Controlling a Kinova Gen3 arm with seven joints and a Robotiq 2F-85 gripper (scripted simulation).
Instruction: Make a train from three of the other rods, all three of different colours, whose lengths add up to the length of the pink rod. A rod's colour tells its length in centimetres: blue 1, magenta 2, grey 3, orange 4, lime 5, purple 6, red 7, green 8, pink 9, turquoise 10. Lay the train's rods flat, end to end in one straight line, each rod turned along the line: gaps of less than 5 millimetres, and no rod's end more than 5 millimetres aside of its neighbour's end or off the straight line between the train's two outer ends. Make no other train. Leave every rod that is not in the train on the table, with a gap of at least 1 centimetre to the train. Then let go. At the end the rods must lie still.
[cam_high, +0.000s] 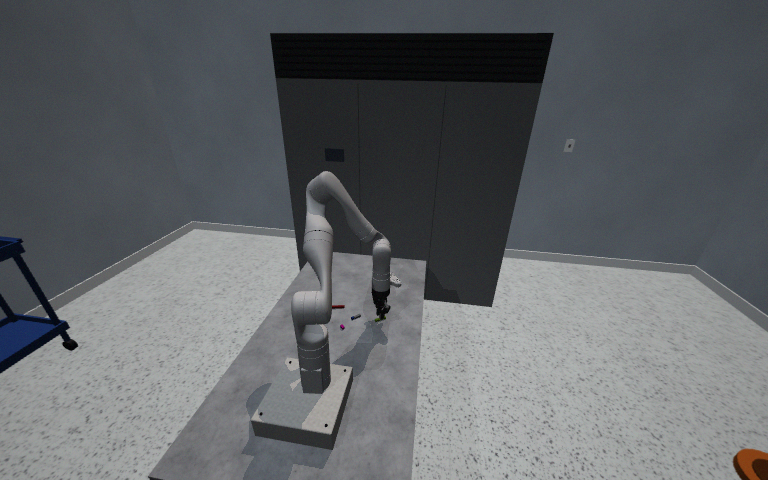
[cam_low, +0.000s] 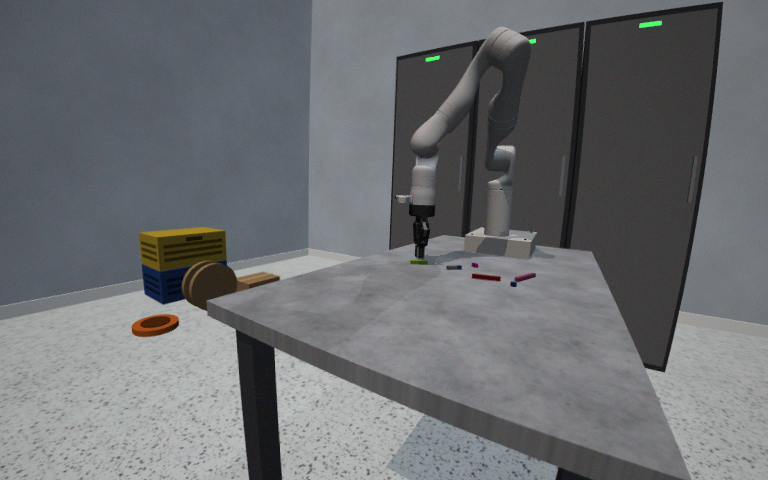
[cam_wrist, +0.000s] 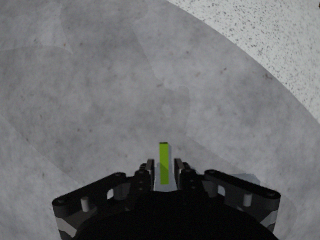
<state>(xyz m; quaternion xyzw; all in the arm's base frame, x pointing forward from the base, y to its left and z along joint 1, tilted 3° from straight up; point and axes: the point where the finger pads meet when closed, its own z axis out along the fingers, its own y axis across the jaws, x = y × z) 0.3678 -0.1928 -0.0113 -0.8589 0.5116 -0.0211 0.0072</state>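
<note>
My gripper is now 30 mm above the lime rod. From my hand the other things lie so: magenta rod 160 mm to the left, 60 mm behind, 30 mm below; then red rod 200 mm to the left, 70 mm ahead, 30 mm below; then grey rod 100 mm to the left, 30 mm below, 10 mm ahead.
</note>
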